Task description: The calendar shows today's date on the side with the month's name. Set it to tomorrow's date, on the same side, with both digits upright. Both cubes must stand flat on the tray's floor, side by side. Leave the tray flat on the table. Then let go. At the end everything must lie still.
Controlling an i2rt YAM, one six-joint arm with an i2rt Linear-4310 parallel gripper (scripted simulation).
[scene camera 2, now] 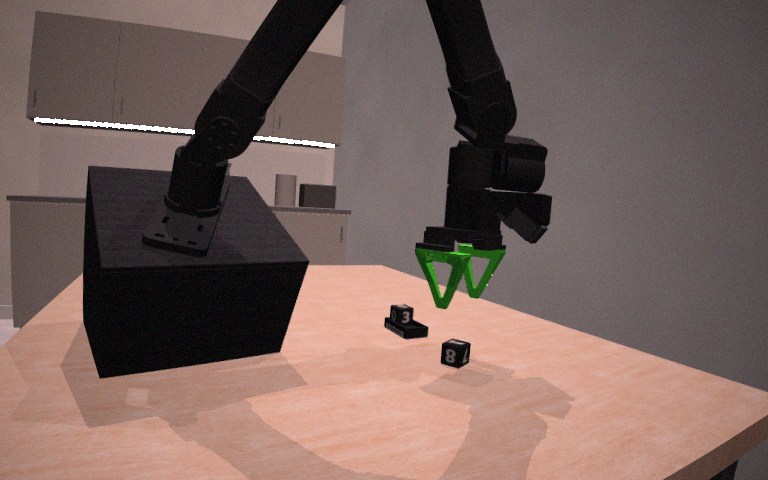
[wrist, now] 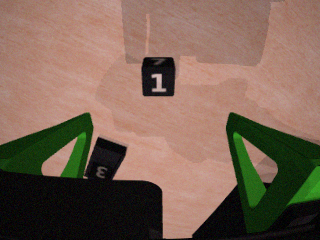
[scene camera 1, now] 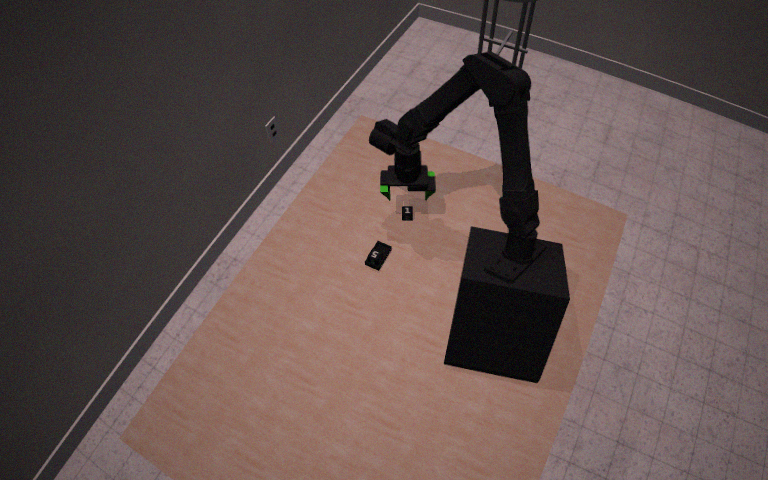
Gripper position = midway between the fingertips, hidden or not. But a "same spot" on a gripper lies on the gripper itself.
Labels:
gripper: scene camera 2; wrist; scene camera 1 407,198
same spot on gripper: (wrist: 39,200) = (scene camera 2: 497,243)

